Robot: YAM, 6 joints.
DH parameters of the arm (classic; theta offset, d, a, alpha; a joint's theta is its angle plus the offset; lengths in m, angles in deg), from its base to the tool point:
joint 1: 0 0.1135 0.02 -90
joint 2: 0 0 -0.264 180
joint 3: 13.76 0 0.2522 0
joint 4: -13.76 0 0.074 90
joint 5: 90 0 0 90
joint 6: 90 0.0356 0 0
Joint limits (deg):
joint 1: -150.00..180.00
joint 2: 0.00..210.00
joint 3: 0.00..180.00
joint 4: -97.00..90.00
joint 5: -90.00..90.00
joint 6: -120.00..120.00
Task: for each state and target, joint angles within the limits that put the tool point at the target. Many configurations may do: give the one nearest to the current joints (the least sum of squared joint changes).
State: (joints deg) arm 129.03 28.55 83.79 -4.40 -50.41 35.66
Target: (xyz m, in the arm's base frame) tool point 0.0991 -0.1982 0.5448
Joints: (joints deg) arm 123.69 18.72 97.16 -0.29 -50.55 35.66
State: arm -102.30 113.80 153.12 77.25 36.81 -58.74
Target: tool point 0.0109 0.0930 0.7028
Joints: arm -107.35 83.49 161.64 56.36 29.14 -58.74
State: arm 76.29 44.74 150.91 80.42 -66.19 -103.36
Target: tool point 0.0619 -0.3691 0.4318
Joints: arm 104.90 15.96 105.66 90.00 -80.16 -103.36
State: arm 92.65 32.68 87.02 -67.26 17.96 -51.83
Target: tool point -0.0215 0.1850 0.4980
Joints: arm 99.66 65.09 97.32 -51.85 16.05 -51.83
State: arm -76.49 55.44 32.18 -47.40 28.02 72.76
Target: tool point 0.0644 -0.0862 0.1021
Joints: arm -47.42 63.65 16.11 -45.33 17.83 72.76
